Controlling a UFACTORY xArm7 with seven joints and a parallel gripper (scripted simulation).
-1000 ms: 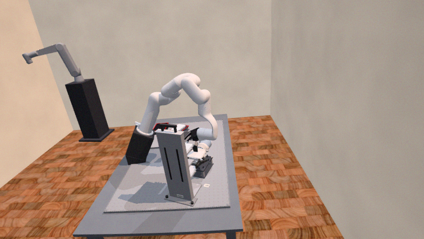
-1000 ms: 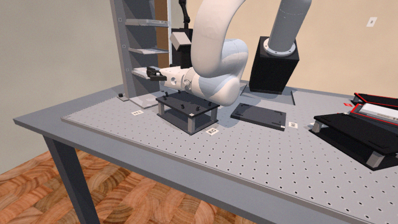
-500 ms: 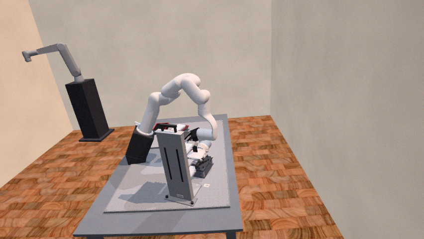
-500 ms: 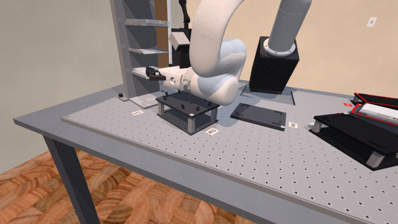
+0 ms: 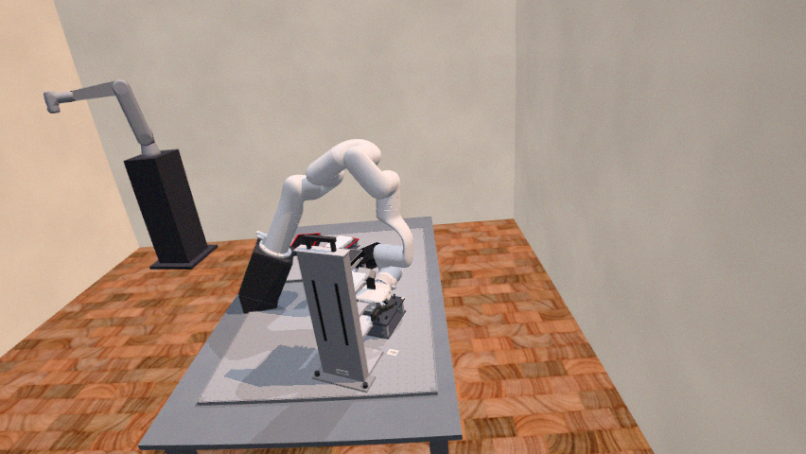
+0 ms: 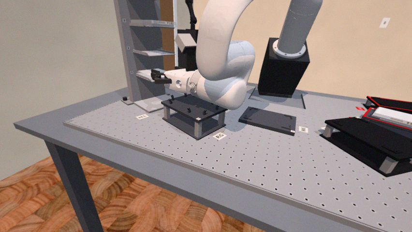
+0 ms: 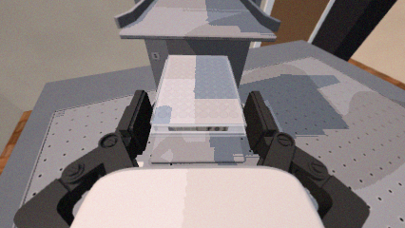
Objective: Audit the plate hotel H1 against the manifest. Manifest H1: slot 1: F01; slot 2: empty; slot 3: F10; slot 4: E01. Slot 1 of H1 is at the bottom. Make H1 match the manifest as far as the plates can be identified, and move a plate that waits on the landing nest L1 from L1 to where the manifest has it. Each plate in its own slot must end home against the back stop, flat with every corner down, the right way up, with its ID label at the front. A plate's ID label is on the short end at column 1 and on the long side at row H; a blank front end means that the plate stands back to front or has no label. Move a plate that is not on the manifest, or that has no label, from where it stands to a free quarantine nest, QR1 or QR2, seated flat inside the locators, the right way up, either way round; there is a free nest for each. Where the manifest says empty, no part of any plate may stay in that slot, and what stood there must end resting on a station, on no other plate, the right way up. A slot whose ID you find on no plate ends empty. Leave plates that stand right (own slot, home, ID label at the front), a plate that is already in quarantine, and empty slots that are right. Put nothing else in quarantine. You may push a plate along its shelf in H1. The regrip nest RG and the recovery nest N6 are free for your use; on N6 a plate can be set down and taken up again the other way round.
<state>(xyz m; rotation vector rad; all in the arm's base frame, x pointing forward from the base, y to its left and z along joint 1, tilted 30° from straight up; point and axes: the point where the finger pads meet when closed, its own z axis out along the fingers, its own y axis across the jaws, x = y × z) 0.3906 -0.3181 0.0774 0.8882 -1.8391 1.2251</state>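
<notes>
The white plate is 10 mm behind my hand, 50 mm to the right of it and 20 mm below it. From my hand the other things lie so: plate hotel H1 (30 mm behind, 130 mm to the right, 80 mm above); then regrip nest RG (30 mm ahead, 130 mm to the left, 70 mm below); then black plate (10 mm behind, 50 mm to the right, 220 mm above).
</notes>
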